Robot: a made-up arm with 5 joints. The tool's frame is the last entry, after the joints.
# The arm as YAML. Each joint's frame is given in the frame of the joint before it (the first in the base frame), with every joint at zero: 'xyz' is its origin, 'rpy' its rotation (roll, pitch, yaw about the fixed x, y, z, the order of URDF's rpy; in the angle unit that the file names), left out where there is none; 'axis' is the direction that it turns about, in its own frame. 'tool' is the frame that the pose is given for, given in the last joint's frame.
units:
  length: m
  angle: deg
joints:
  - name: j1
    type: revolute
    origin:
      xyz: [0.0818, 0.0, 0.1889]
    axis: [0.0, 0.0, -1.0]
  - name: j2
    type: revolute
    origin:
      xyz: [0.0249, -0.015, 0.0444]
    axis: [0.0, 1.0, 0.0]
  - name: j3
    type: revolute
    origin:
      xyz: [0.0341, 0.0, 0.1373]
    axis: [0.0, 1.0, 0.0]
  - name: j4
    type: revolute
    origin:
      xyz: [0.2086, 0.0, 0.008]
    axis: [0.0, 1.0, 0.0]
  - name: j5
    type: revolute
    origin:
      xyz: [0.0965, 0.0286, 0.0]
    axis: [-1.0, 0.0, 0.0]
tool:
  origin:
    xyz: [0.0, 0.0, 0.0]
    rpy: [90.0, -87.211, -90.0]
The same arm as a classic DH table. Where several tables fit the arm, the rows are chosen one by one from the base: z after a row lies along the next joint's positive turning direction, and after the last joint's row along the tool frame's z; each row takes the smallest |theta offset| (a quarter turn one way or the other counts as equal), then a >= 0, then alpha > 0; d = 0 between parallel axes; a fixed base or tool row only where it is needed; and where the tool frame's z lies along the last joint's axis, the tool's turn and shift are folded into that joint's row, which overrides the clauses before.
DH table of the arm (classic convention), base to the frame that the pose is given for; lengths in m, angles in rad. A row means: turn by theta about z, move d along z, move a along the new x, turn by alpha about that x. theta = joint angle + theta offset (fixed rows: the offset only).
base (fixed): a 0.0818; alpha 3.1416; d 0; theta offset 0
j1: a 0.0249; alpha 1.5708; d -0.2333; theta offset 0
j2: a 0.1415; alpha 0; d 0; theta offset -1.3274
j3: a 0.2088; alpha 0; d 0; theta offset 1.289
j4: a 0; alpha 1.5708; d 0.0136; theta offset -1.5325
j5: a 0; alpha 0; d -0.0965; theta offset -0.0487

